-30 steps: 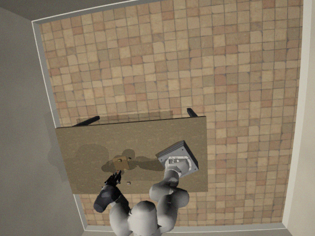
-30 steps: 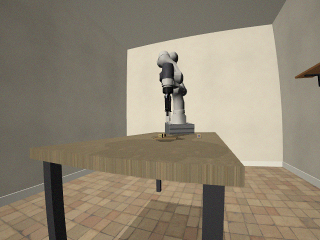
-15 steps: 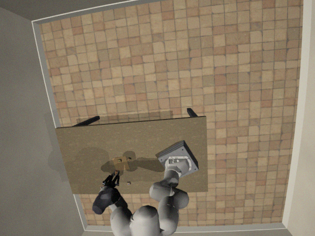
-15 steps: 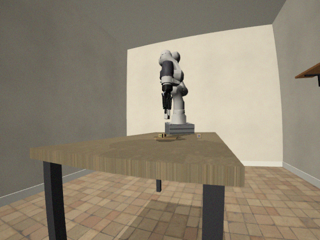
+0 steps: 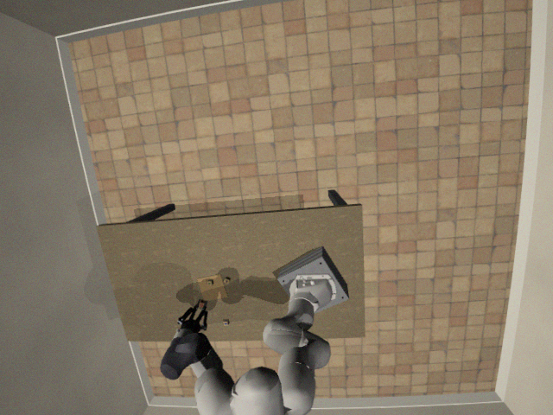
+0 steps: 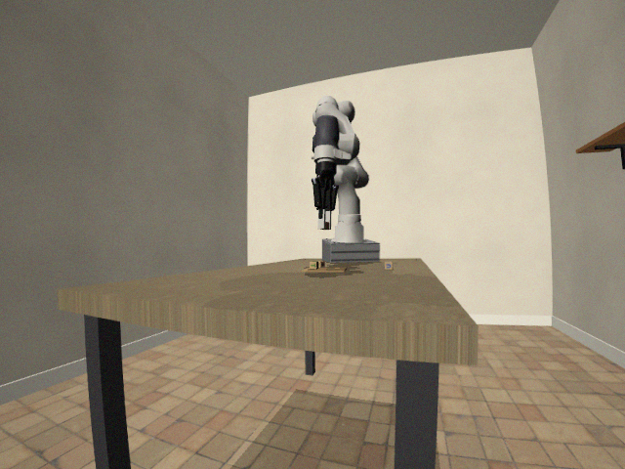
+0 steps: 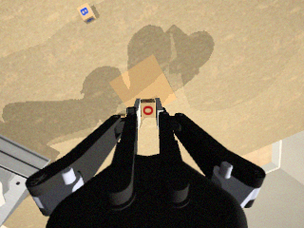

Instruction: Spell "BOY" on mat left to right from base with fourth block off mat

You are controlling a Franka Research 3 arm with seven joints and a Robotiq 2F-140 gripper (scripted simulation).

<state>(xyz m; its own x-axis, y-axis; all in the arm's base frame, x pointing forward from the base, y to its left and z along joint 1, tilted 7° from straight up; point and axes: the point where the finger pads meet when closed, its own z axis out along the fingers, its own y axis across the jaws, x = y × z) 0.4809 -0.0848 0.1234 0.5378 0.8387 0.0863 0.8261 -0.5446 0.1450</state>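
My gripper is now 17 cm above the tan mat.
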